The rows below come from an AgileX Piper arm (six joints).
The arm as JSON. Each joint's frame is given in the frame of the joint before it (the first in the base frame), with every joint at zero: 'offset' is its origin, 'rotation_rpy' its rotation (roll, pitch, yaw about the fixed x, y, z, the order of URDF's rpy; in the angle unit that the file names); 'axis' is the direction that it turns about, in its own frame. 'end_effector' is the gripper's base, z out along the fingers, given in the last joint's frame.
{
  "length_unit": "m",
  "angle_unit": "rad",
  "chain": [
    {
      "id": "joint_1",
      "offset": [
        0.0,
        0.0,
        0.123
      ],
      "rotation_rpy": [
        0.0,
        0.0,
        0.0
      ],
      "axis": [
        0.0,
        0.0,
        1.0
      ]
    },
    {
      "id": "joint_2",
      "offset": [
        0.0,
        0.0,
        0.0
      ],
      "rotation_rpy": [
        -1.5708,
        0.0,
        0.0
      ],
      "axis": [
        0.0,
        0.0,
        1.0
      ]
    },
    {
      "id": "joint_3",
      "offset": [
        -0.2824,
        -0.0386,
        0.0
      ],
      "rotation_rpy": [
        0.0,
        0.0,
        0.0
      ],
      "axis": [
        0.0,
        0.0,
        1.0
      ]
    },
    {
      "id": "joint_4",
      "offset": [
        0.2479,
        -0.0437,
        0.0
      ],
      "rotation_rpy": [
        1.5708,
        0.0,
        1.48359
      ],
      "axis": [
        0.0,
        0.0,
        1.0
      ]
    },
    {
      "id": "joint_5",
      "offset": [
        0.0,
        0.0,
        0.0
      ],
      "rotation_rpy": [
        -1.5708,
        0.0,
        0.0
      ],
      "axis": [
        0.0,
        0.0,
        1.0
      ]
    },
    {
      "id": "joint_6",
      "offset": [
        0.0,
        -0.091,
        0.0
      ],
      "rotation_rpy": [
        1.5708,
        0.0,
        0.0
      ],
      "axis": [
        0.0,
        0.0,
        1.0
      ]
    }
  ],
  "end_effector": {
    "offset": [
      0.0,
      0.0,
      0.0
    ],
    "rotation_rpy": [
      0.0,
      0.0,
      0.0
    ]
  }
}
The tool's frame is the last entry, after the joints.
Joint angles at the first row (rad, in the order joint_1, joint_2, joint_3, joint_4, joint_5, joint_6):
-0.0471 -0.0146 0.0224 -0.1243 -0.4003 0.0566
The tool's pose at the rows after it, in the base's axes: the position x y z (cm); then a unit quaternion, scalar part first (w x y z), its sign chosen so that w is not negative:
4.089 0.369 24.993 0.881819 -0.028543 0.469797 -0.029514
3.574 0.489 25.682 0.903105 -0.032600 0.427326 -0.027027
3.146 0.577 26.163 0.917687 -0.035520 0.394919 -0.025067
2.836 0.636 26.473 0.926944 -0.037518 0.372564 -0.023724
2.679 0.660 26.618 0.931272 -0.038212 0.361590 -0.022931
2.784 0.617 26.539 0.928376 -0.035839 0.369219 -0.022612
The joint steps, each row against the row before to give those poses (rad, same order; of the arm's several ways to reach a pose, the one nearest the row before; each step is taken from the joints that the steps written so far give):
0.0001 0.0000 0.0000 -0.0010 -0.1156 -0.0002
-0.0001 0.0001 0.0000 -0.0007 -0.0956 0.0000
-0.0001 -0.0001 0.0000 -0.0006 -0.0714 0.0003
0.0000 0.0001 0.0000 -0.0003 -0.0487 0.0000
0.0001 0.0000 0.0000 0.0007 -0.0237 -0.0003
0.0001 -0.0001 -0.0008 0.0038 0.0174 0.0000

